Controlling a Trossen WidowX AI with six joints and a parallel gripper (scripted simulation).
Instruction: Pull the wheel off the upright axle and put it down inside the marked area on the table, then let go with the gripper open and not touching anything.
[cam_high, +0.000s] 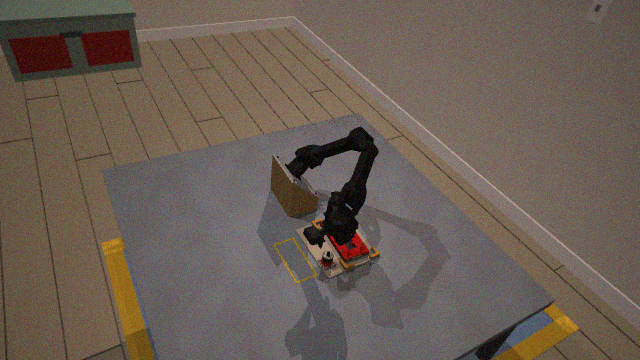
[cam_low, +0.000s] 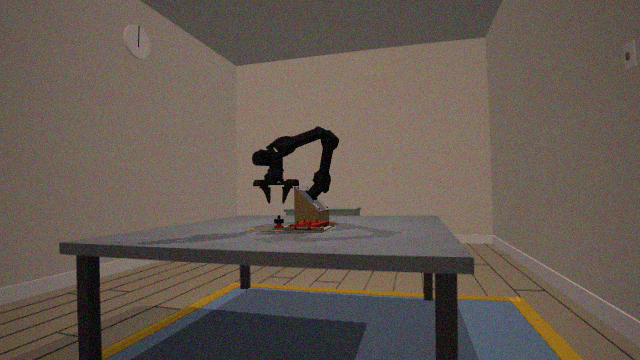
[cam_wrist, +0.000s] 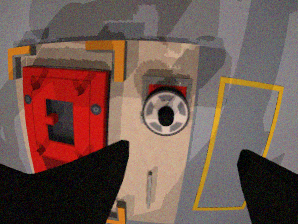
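Now: gripper tip 10 mm to the right of the black wheel and 70 mm above it. Also, from my gripper tip: base board: 60 mm behind, 110 mm to the left, 100 mm below.
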